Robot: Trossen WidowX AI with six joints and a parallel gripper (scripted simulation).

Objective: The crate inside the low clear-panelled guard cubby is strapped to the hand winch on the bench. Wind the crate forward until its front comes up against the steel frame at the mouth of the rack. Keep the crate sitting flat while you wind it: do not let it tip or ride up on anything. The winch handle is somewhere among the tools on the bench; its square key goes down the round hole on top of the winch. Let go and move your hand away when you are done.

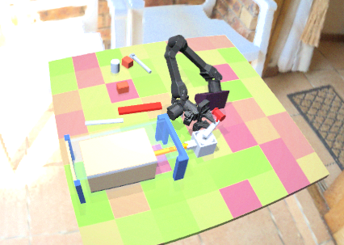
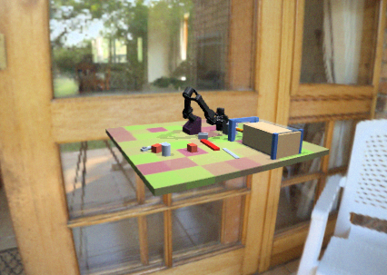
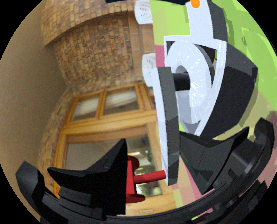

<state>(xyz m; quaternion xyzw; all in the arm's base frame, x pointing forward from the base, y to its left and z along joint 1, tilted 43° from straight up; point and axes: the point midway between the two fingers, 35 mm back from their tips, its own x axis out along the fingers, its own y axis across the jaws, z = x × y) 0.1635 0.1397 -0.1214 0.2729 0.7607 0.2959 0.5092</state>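
The winch handle lies 10 mm to the right of my gripper tip and 10 mm below it. From my gripper tip the other things lie so: grey block (260 mm to the right, 110 mm below, 50 mm ahead); grey winch (90 mm below, 40 mm ahead, 10 mm to the left); red grip (40 mm behind, 30 mm to the right, 20 mm above).
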